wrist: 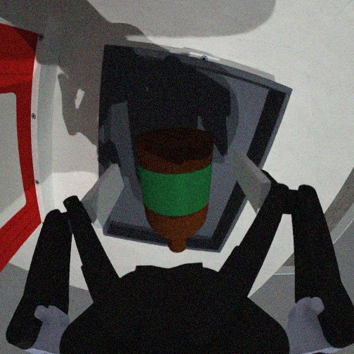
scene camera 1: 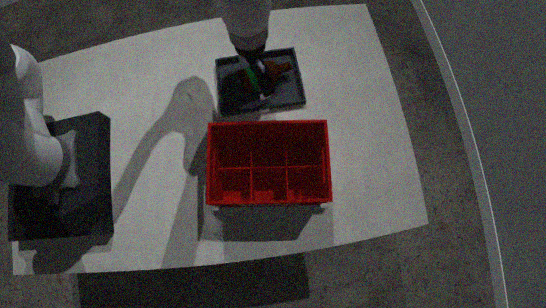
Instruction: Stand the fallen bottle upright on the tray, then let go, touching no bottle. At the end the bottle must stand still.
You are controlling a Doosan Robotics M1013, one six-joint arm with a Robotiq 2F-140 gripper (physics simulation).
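Where they show: gripper, fingertip midpoint: [scene camera 1: 254,79]; arm's base, origin of the base link: [scene camera 1: 55,164].
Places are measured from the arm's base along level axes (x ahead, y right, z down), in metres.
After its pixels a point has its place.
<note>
A brown bottle with a green label [scene camera 1: 251,77] {x 0.655, y -0.103, z -0.007 m} [wrist: 177,193] lies on its side in the dark grey tray [scene camera 1: 300,82] {x 0.796, y -0.081, z 0.045 m} [wrist: 265,124]. In the scene view its neck points right and the arm partly covers it; in the wrist view its neck points down toward the gripper's body. My gripper [scene camera 1: 264,83] {x 0.665, y -0.119, z 0.040 m} [wrist: 175,168] is open, with one finger on each side of the bottle's body and gaps visible on both sides in the wrist view. Nothing is held. How far the fingertips are above the tray floor is hard to tell.
A red divided crate [scene camera 1: 269,203] {x 0.626, y 0.250, z -0.105 m} [wrist: 26,130] stands close to the tray, in front of it in the scene view. The robot's black base block [scene camera 1: 95,150] {x 0.154, y -0.008, z 0.000 m} is at the left on the pale table [scene camera 1: 365,150] {x 0.935, y 0.161, z 0.070 m}. Arm shadows fall over the tray.
</note>
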